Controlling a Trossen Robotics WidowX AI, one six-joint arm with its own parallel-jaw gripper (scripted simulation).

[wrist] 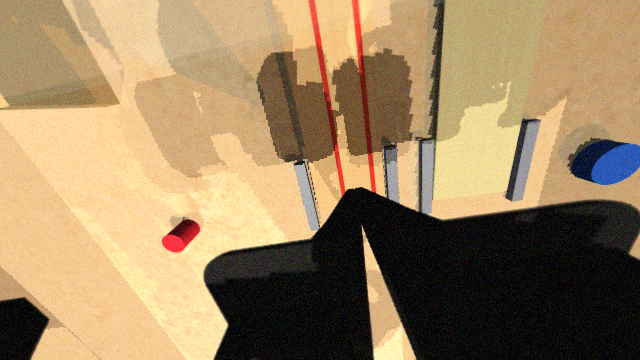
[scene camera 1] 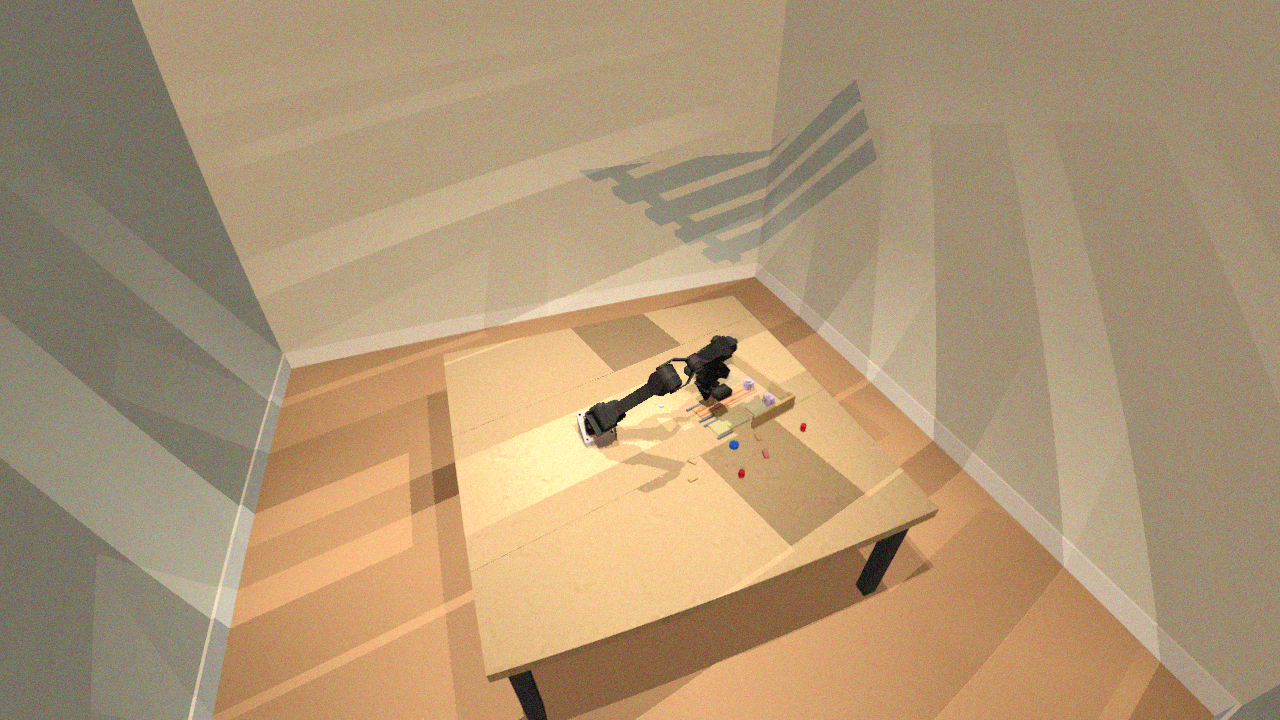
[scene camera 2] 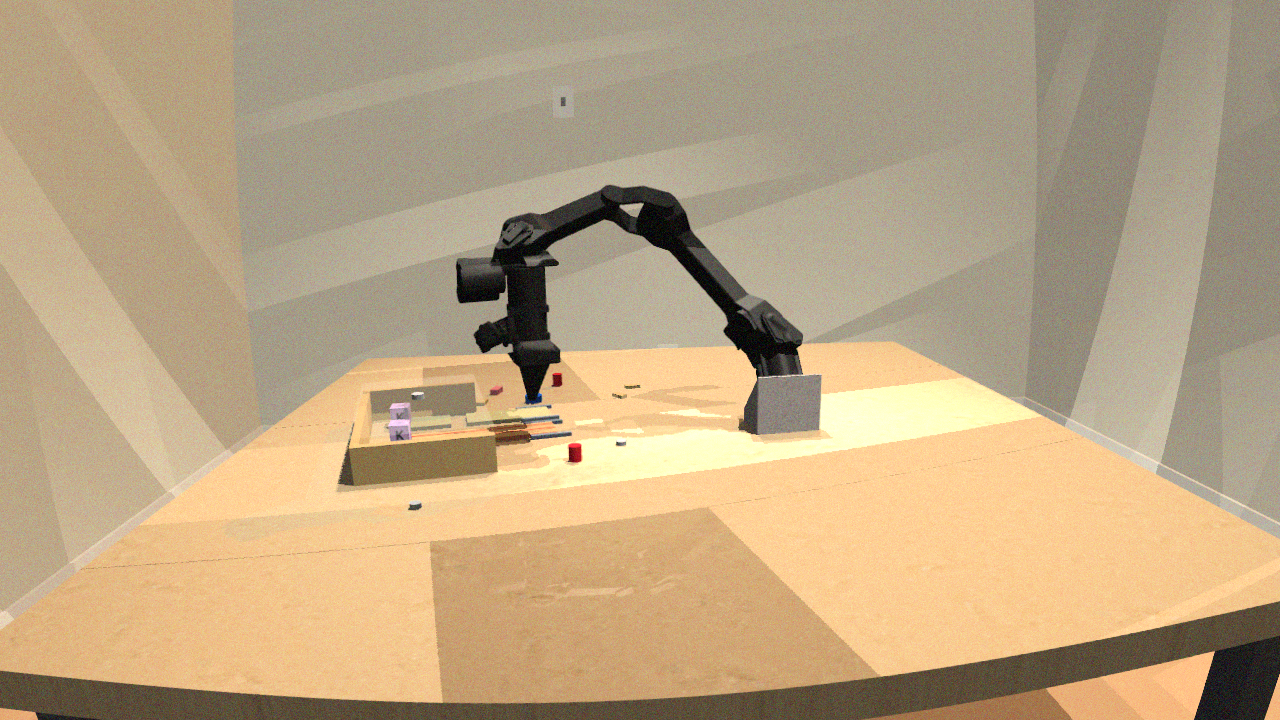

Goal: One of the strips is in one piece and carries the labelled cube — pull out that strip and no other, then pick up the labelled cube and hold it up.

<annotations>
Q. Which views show my gripper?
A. The wrist view, scene camera 1 and scene camera 2: all of them.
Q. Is my gripper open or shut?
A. Shut.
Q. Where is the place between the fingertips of my gripper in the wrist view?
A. At 355, 195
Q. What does my gripper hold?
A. Nothing.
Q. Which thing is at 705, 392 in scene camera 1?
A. My gripper.
</annotations>
